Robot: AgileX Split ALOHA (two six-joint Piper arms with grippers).
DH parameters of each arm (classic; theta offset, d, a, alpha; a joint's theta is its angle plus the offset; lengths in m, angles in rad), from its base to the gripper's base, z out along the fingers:
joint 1: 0 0.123 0 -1.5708
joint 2: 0.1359 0 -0.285 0
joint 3: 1.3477 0 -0.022 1.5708
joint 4: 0 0.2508 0 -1.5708
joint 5: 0 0 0.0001 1.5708
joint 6: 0 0.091 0 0
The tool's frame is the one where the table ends.
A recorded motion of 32 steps. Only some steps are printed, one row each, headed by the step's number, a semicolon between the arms.
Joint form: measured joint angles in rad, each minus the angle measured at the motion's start. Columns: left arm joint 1, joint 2, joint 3, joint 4, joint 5, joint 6; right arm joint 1, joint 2, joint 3, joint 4, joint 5, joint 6.
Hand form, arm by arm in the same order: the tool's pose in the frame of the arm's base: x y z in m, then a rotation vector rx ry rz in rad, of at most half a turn. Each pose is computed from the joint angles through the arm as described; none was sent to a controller.
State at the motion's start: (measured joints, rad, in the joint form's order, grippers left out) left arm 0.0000 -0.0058 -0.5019 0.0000 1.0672 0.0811; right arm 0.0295 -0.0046 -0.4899 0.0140 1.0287 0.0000
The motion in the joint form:
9: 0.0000 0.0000 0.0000 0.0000 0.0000 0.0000; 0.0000 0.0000 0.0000 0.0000 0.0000 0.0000
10: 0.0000 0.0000 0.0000 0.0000 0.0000 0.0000; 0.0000 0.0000 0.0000 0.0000 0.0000 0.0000
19: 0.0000 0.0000 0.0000 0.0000 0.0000 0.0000; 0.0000 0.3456 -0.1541 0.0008 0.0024 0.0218
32: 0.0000 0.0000 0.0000 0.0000 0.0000 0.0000; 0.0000 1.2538 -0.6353 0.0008 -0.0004 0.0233
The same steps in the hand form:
9: -0.0062 0.0000 0.2773 0.0828 2.0418 0.0507; -0.0031 0.0010 0.2771 -0.0301 2.0177 0.0354
10: -0.0062 0.0000 0.2773 0.0828 2.0418 0.0507; -0.0031 0.0010 0.2771 -0.0301 2.0177 0.0354
19: -0.0062 0.0000 0.2773 0.0828 2.0418 0.0507; 0.0432 0.0024 0.3151 -0.0071 2.2120 0.0467
32: -0.0062 0.0000 0.2773 0.0828 2.0418 0.0507; 0.2427 0.0083 0.3362 -0.0024 2.6362 0.0373

